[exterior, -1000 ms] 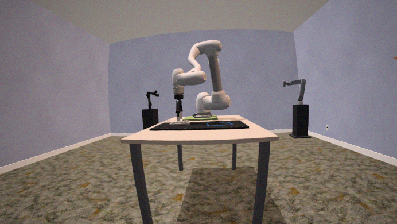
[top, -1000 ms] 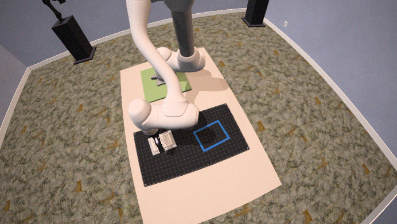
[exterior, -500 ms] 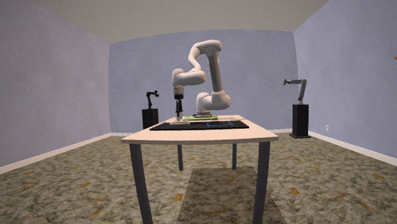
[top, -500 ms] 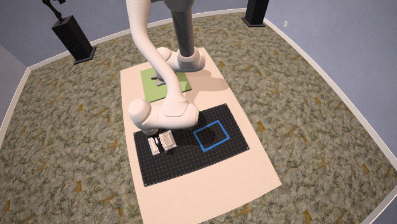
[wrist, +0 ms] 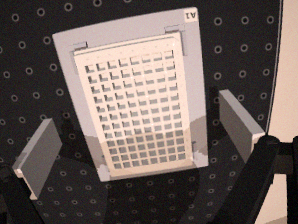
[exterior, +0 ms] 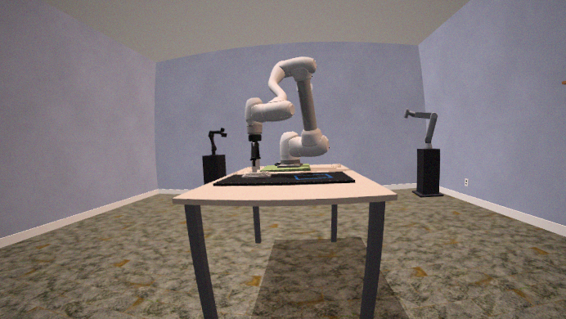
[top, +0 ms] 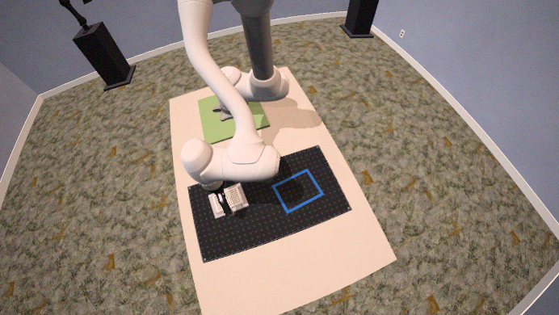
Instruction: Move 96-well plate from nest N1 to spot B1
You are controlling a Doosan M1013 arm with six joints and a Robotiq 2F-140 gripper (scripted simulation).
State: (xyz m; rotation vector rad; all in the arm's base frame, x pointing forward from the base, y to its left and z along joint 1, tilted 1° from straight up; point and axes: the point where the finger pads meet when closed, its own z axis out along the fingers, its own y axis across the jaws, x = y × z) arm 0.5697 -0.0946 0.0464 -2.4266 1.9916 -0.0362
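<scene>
The white 96-well plate is 2 cm below my hand. From my hand the other things lie so: grey plate nest N1: 4 cm below.
</scene>
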